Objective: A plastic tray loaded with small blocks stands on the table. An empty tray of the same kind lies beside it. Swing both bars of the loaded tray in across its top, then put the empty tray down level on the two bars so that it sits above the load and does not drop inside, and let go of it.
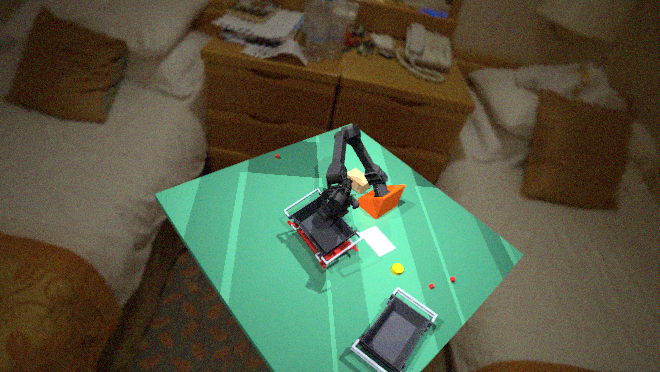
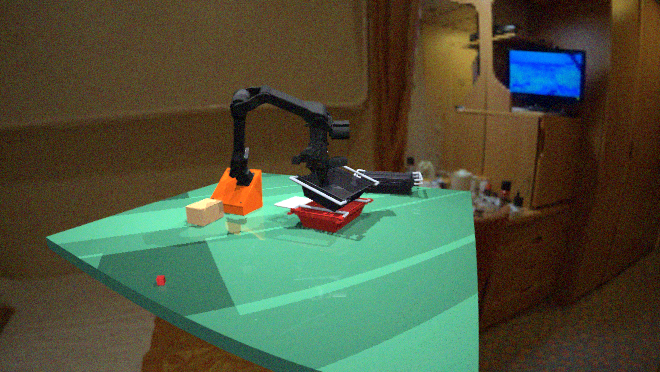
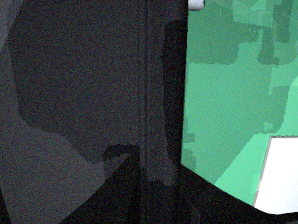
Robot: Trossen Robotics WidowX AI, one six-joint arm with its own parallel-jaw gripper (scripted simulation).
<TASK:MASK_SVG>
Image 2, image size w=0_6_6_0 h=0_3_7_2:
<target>my gripper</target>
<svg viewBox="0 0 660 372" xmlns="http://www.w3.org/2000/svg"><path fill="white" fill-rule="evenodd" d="M327 139L310 140L307 148L303 149L299 155L292 157L292 164L306 162L305 167L312 173L319 171L320 186L322 186L330 167L348 165L346 157L335 156L328 158L327 145L329 145L329 142L327 142Z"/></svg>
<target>tan block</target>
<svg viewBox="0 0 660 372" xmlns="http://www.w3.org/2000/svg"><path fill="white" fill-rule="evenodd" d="M223 201L206 198L195 204L185 206L187 223L205 226L223 217Z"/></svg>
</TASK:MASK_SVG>
